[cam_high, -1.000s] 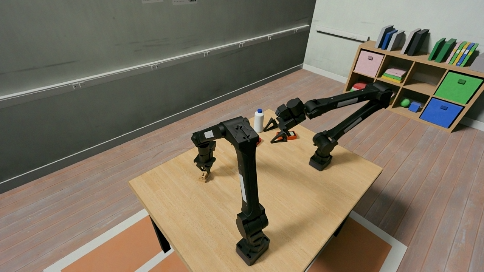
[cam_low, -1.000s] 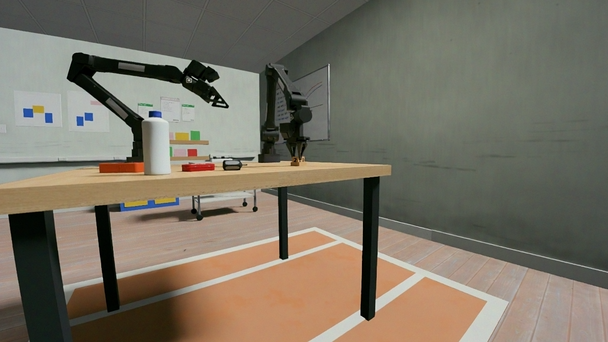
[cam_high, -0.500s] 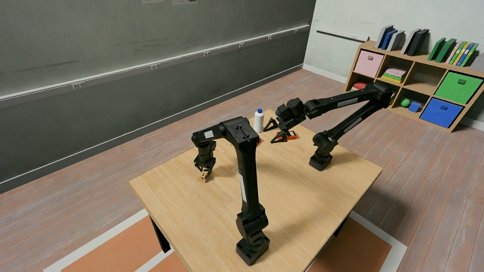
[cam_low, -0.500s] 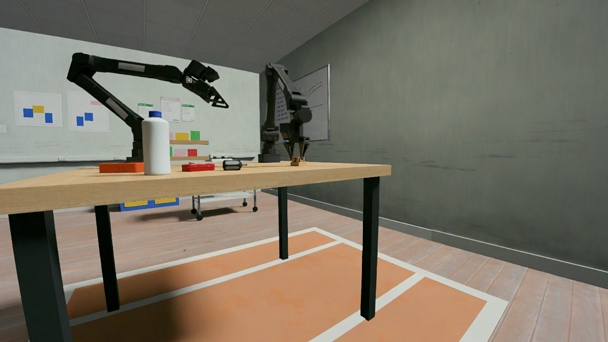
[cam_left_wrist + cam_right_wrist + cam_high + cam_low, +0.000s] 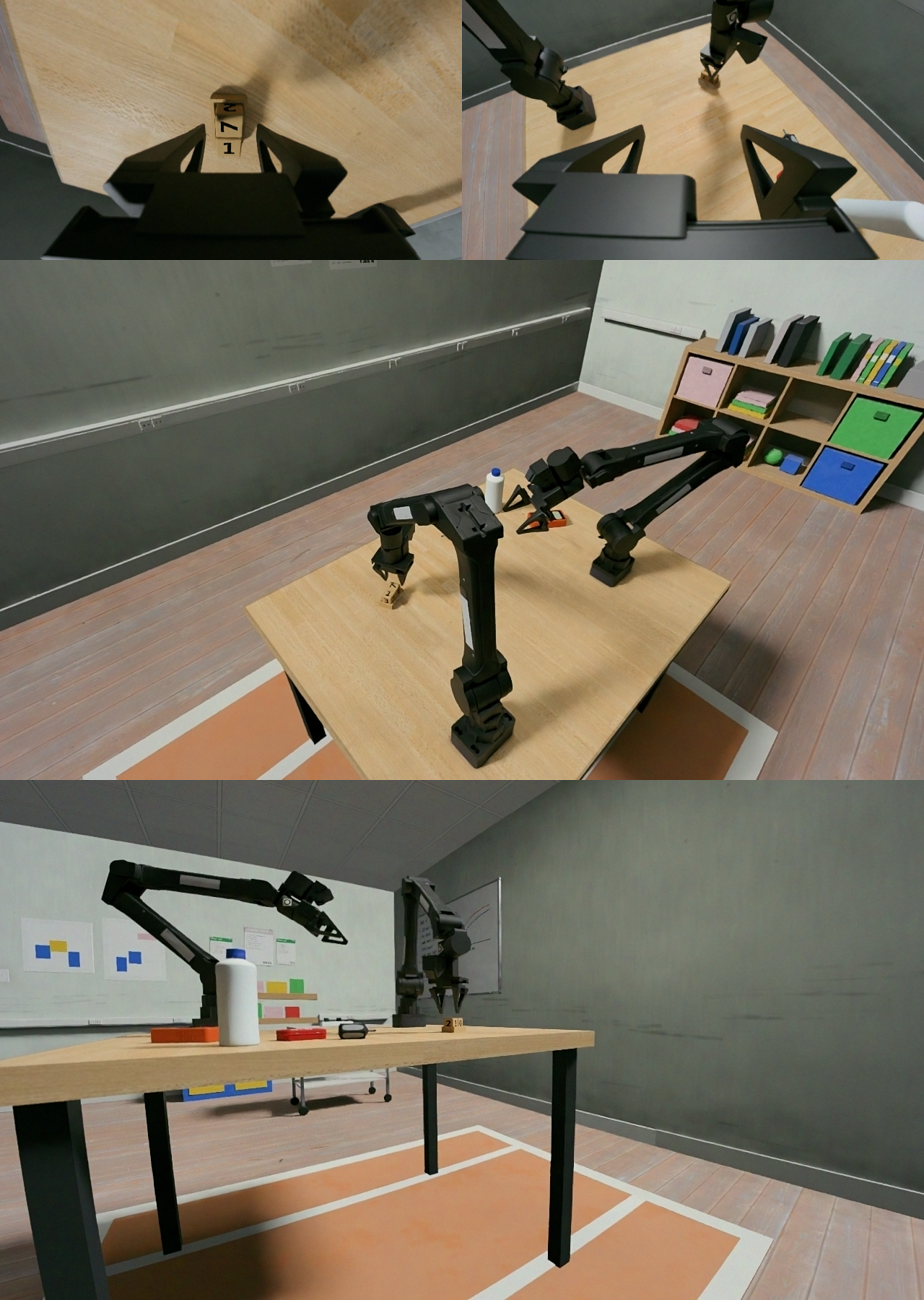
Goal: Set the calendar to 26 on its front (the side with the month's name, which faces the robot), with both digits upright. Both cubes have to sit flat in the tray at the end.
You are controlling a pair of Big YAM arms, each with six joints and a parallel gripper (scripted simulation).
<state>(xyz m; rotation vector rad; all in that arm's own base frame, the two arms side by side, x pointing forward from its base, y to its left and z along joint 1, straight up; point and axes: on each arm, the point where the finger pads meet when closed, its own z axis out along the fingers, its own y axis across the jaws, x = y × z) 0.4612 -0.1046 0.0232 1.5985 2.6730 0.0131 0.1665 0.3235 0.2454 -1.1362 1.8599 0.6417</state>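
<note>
Right now my left hand is 2 cm to the right of the wooden tray and 5 cm above it. Also, from my left hand: black device 5 cm ahead, 31 cm to the right, 4 cm below; white bottle 3 cm ahead, 53 cm to the right, 2 cm above.
</note>
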